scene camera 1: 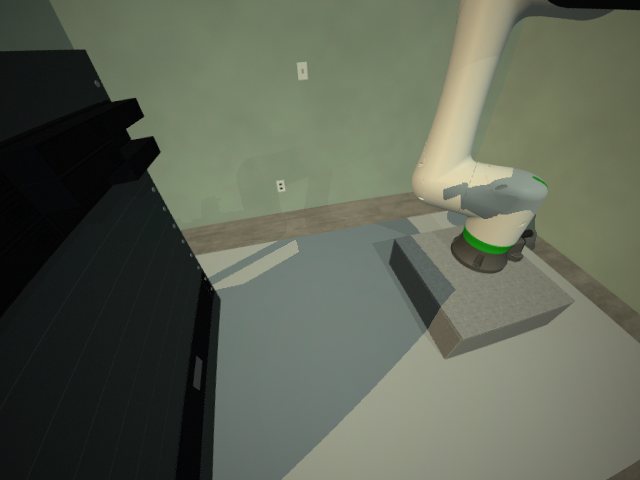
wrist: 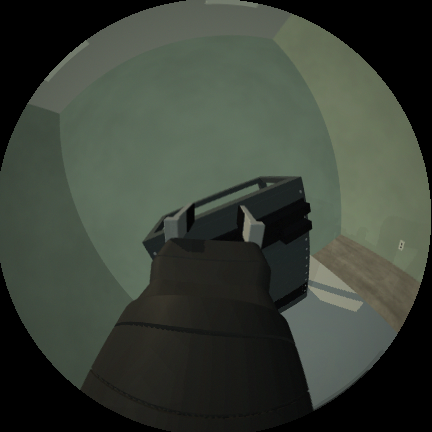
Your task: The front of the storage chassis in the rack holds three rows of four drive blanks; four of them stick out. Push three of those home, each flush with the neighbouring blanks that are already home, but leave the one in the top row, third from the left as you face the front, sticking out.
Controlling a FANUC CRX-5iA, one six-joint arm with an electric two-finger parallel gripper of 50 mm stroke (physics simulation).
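Places are measured from the arm's base along level axes (x ahead, y left, z up), in millimetres.
Pixels of known places: gripper, between the fingertips: [wrist: 215, 212]; arm's base, origin of its link: [scene camera 1: 477, 253].
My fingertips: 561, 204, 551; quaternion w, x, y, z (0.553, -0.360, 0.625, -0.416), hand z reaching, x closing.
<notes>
Ahead of a thing's pixels: the offset from my fingertips to its top centre, as dx, dy, dz. "spot": to the spot under its first point.
The rack [scene camera 1: 103, 310] [wrist: 290, 260] stands at the left in the scene view and beyond the fingers in the wrist view. The storage chassis [scene camera 1: 72, 160] [wrist: 272, 225] is a very dark band across its upper part. At its right end an upper dark block {+203, -201, -113} [scene camera 1: 129, 112] [wrist: 302, 207] and a lower dark block {+203, -201, -170} [scene camera 1: 142, 159] [wrist: 298, 226] stand out from the front. It is too dark to tell the single drive blanks, their rows or which are flush. My gripper [wrist: 215, 212] is open and empty, apart from the rack; its left finger and body hide part of the front. It does not show in the scene view.
The white arm [scene camera 1: 465, 103] rises from its round base on a grey block [scene camera 1: 506, 294] at the right. The rack's open top frame {spot: +439, -77, -66} [wrist: 227, 194] shows behind the fingers. Green walls [scene camera 1: 232, 77] stand behind, with a wall outlet [scene camera 1: 280, 186] [wrist: 401, 245].
</notes>
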